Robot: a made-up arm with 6 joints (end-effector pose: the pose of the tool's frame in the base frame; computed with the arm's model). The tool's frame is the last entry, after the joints.
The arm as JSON. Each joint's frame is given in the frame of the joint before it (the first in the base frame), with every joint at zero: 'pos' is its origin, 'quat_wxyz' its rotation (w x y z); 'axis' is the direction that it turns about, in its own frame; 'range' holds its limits. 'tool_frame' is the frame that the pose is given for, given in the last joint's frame.
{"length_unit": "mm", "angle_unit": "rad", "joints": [
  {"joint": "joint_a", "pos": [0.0, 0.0, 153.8], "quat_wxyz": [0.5, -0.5, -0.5, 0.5], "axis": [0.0, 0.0, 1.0], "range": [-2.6, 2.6]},
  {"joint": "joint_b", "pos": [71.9, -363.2, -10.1], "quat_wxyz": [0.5, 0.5, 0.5, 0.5], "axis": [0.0, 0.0, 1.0], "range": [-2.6, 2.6]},
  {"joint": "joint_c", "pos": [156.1, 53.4, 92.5], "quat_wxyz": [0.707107, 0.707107, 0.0, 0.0], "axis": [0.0, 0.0, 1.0], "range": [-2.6, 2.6]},
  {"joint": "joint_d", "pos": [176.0, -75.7, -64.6], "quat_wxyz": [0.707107, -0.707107, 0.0, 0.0], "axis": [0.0, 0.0, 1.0], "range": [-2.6, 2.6]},
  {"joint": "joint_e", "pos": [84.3, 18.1, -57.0], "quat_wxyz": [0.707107, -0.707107, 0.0, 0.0], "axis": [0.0, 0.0, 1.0], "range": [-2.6, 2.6]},
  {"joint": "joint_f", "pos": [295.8, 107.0, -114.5], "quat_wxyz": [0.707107, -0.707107, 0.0, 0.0], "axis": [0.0, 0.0, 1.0], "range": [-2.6, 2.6]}
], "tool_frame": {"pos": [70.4, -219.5, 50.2], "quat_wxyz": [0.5, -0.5, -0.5, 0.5]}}
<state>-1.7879 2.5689 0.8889 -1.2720 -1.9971 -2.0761</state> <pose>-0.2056 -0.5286 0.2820 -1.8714 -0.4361 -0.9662</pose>
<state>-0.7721 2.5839 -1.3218 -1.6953 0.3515 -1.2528</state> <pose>0.0489 -0.2615 0.2702 0.0482 0.9125 1.8794</pose>
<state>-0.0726 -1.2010 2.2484 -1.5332 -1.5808 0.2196</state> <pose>-0.1749 0.1709 0.7263 -1.5590 0.7827 -0.2438</pose>
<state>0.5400 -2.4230 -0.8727 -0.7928 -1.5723 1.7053</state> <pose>0.2436 0.6836 0.8166 -0.7447 1.3651 -1.5280</pose>
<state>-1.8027 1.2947 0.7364 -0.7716 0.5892 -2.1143</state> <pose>-0.4081 -0.2127 0.1191 -0.7155 -2.2963 -1.9730</pose>
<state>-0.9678 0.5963 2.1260 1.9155 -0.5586 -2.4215</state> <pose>-0.4459 -0.0730 0.8435 0.9046 0.5527 -1.9327</pose>
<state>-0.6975 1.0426 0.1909 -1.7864 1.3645 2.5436</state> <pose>-0.1867 -0.5783 0.2675 -1.2236 -2.4956 0.4890</pose>
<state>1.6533 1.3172 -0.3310 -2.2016 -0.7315 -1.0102</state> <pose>-0.1094 0.1555 0.1405 -1.1999 0.8601 0.4811</pose>
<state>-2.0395 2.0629 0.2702 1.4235 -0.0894 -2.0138</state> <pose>-0.3466 -0.7510 -0.2507 1.6464 -0.3420 -0.8032</pose>
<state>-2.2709 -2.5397 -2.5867 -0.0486 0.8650 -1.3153</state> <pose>0.0240 -0.3054 0.3149 -0.0397 -2.2671 0.8384</pose>
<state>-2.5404 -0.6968 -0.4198 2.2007 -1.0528 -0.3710</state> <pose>-0.2188 -0.2788 0.1974 -1.7280 -1.6229 -1.1560</pose>
